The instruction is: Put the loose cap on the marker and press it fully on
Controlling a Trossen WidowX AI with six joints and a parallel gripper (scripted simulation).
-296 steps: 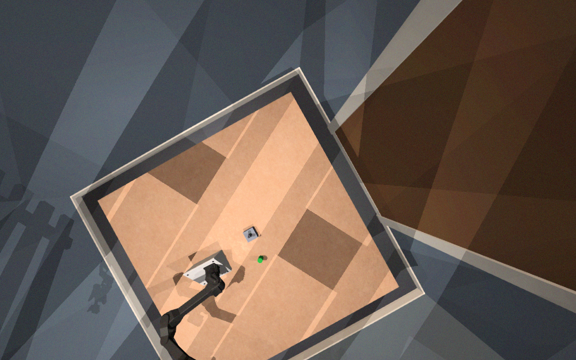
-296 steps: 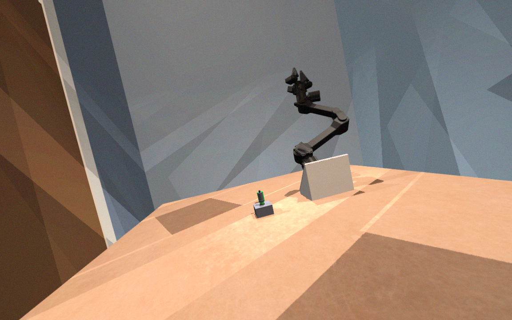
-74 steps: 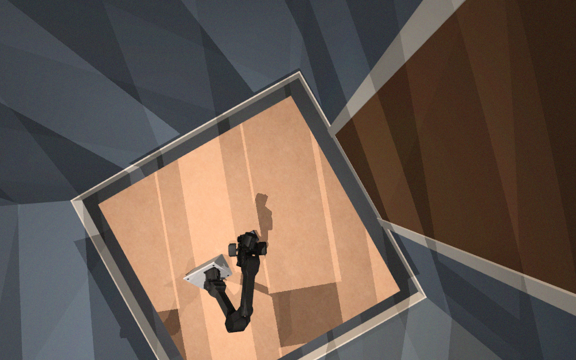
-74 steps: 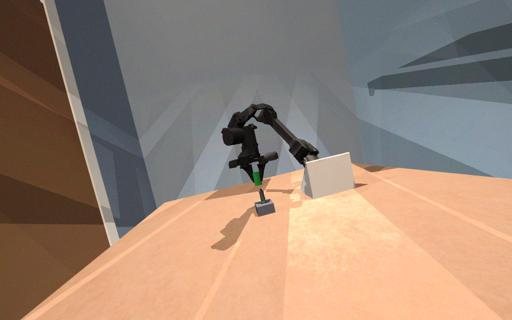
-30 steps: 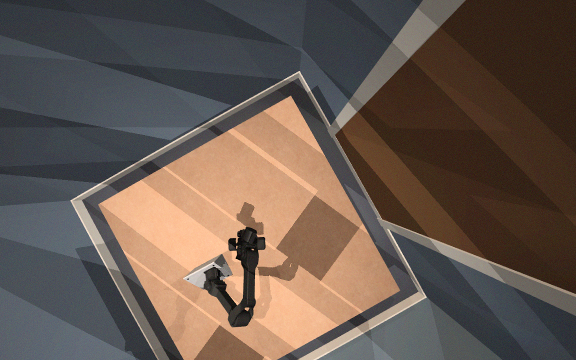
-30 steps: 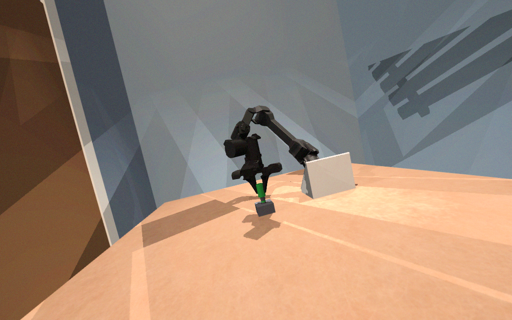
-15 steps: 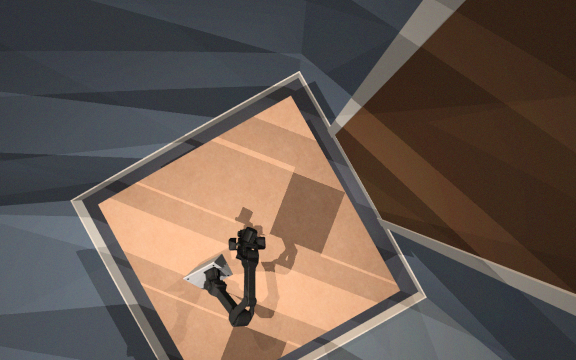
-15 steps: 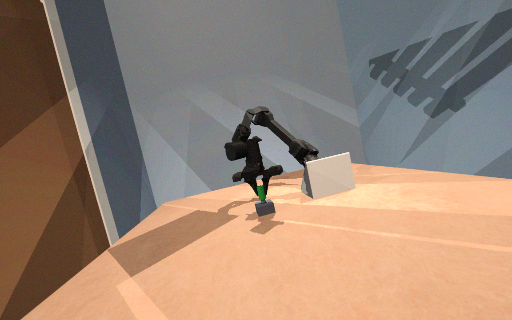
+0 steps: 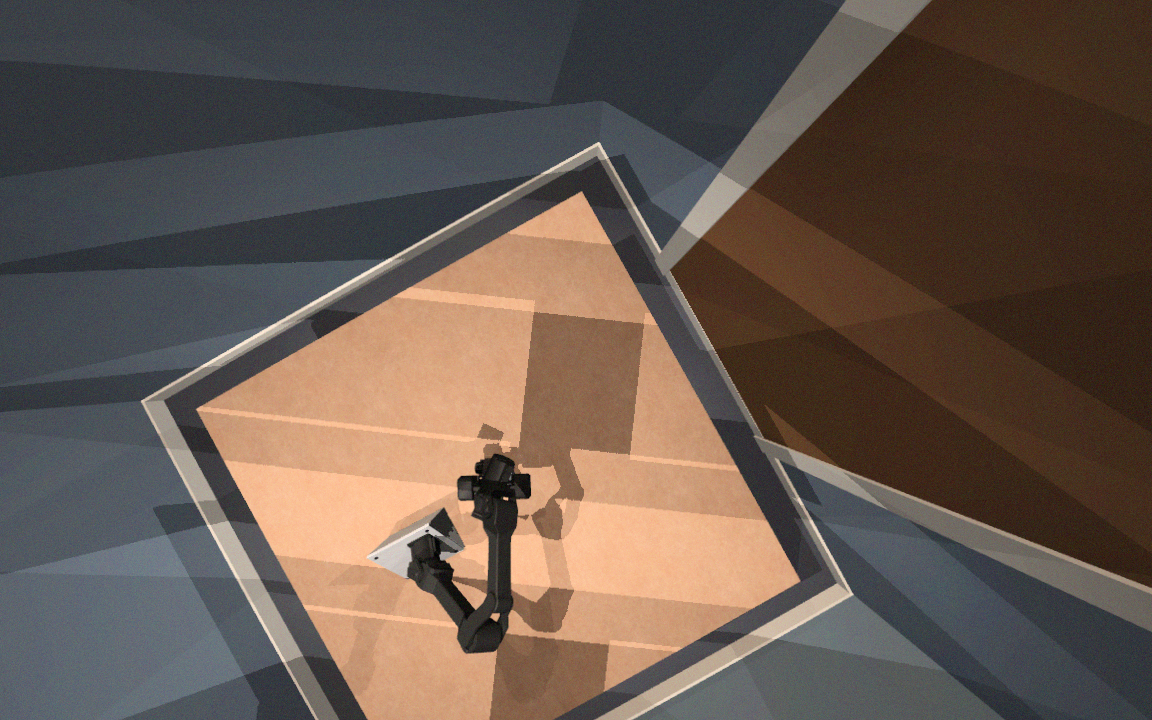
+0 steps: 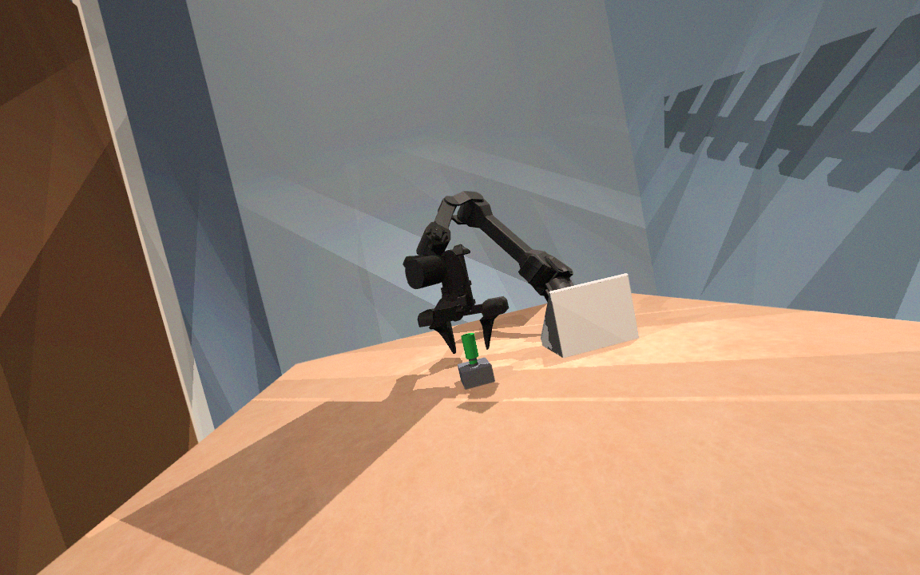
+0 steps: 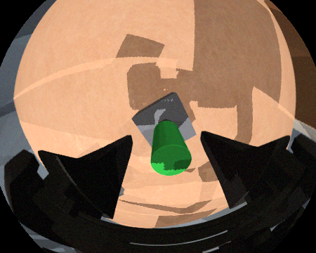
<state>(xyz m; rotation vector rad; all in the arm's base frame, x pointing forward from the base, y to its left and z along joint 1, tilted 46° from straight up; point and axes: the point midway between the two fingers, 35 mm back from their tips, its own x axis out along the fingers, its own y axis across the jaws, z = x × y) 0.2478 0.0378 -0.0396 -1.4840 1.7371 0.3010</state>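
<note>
The green cap is 10 mm above my gripper tip. Round my gripper tip: grey holder block: 50 mm below.
</note>
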